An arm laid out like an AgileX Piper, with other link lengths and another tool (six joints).
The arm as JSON. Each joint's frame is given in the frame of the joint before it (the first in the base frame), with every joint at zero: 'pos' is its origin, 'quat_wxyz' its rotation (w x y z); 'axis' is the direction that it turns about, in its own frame. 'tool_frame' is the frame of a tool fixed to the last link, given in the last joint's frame.
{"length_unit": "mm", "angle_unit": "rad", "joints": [
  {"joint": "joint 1", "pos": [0.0, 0.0, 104.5], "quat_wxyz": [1.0, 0.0, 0.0, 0.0], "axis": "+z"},
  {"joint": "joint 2", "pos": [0.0, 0.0, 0.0], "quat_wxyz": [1.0, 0.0, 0.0, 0.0], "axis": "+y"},
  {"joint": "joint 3", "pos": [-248.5, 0.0, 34.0], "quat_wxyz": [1.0, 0.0, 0.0, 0.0], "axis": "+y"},
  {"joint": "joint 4", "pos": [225.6, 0.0, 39.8], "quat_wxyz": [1.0, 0.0, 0.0, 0.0], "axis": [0.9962, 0.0, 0.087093]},
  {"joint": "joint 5", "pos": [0.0, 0.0, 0.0], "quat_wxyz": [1.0, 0.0, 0.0, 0.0], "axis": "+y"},
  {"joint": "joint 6", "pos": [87.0, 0.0, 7.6], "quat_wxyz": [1.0, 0.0, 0.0, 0.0], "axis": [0.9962, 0.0, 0.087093]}
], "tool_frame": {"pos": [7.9, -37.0, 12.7], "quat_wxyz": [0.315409, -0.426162, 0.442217, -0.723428]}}
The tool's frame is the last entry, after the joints.
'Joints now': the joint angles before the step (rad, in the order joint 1, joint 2, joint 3, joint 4, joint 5, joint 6). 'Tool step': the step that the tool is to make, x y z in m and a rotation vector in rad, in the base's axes. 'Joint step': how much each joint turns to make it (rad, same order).
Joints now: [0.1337 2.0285 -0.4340 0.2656 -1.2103 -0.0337]
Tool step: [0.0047 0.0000 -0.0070 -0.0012 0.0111 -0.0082]
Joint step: [0.0003 0.0392 -0.0273 0.0085 -0.0008 0.0000]
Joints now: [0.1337 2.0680 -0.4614 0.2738 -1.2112 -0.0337]
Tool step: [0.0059 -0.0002 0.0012 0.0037 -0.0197 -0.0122]
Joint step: [0.0000 0.0074 -0.0283 0.0122 0.0010 0.0000]
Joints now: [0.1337 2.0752 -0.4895 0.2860 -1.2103 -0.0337]
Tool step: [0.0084 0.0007 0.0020 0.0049 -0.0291 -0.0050]
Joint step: [-0.0002 0.0098 -0.0379 0.0046 -0.0012 0.0010]
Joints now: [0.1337 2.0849 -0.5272 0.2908 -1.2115 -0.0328]
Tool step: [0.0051 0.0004 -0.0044 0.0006 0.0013 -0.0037]
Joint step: [0.0000 0.0274 -0.0271 0.0038 0.0010 0.0001]
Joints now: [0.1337 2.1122 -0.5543 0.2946 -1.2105 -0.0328]
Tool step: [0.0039 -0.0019 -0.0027 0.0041 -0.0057 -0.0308]
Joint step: [0.0002 0.0206 -0.0273 0.0312 0.0005 -0.0001]
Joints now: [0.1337 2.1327 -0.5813 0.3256 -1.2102 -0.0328]
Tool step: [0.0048 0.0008 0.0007 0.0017 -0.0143 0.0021]
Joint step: [-0.0001 0.0069 -0.0213 -0.0022 -0.0001 0.0001]
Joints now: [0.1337 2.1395 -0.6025 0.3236 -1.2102 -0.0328]
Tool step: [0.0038 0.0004 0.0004 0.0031 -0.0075 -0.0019]
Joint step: [0.0001 0.0046 -0.0179 0.0022 0.0057 0.0000]
